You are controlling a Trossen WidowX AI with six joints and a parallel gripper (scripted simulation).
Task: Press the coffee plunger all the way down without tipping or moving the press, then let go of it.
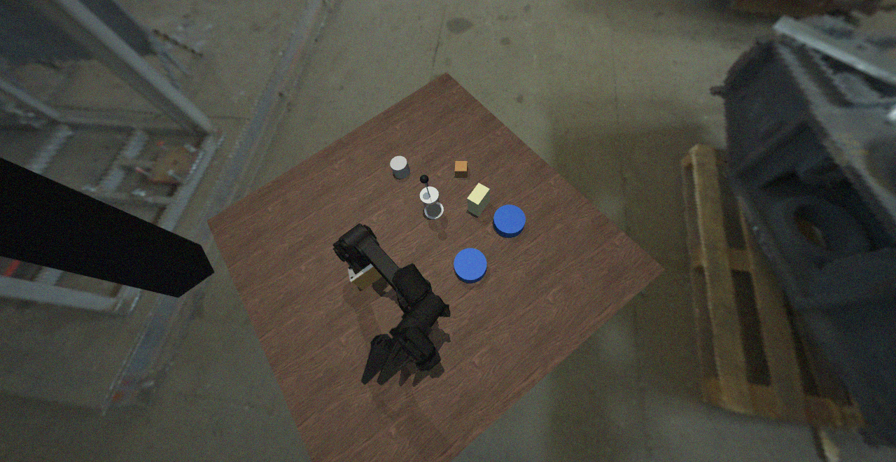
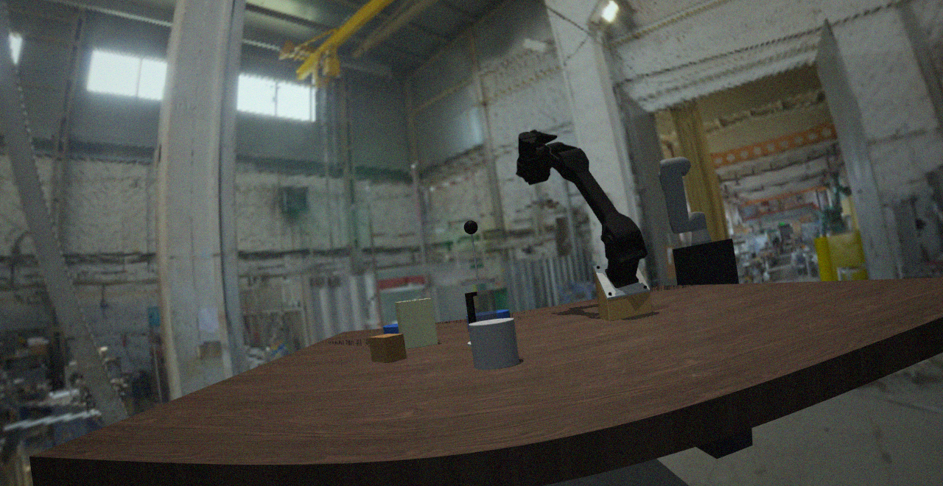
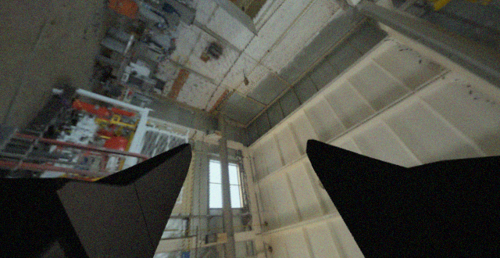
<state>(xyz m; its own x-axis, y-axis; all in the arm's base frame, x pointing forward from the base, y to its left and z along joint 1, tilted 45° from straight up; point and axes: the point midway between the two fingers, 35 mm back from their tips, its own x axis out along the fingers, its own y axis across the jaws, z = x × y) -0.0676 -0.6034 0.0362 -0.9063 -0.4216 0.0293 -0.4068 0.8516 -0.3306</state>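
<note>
The coffee press is 420 mm ahead of my gripper tip, 470 mm to the left of it and 440 mm below it. Also, from my gripper tip: pale yellow block (560 mm ahead, 350 mm to the left, 510 mm below); then orange cube (620 mm ahead, 520 mm to the left, 540 mm below).
</note>
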